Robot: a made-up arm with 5 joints.
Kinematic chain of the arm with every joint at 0, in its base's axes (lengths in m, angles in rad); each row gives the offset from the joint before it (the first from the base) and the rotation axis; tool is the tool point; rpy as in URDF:
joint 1: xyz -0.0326 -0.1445 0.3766 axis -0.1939 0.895 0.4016
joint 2: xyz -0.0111 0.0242 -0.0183 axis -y
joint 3: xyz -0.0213 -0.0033 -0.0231 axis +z
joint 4: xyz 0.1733 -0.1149 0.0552 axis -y
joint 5: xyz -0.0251 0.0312 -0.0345 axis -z
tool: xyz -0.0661 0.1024 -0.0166 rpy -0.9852 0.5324 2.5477
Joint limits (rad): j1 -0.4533..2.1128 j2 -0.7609..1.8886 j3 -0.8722..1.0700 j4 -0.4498..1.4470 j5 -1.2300..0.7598
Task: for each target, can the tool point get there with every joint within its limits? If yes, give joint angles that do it. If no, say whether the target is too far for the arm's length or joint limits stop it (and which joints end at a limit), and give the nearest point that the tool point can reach.
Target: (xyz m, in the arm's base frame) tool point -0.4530 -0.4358 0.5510
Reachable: no: too far | nearest point -0.2652 -0.2602 0.4213 | short by 0.288 m
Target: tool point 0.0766 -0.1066 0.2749
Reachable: yes | joints 1.6118 1.0522 -0.5517 1.1111 0.2711
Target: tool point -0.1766 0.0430 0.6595
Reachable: no: joint limits stop it (at a limit: joint 2, joint 4, joint 5) | nearest point -0.1110 -0.0246 0.5312 | short by 0.159 m
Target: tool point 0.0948 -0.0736 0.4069
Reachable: yes | joints 0.5301 1.4836 0.8157 0.8230 -1.0670
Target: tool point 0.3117 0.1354 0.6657
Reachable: no: too far | nearest point 0.1332 -0.0239 0.5082 | short by 0.287 m
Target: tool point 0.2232 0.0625 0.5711
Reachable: no: joint limits stop it (at a limit: joint 3, joint 4, joint 5) | nearest point 0.1352 -0.0179 0.4994 | short by 0.139 m
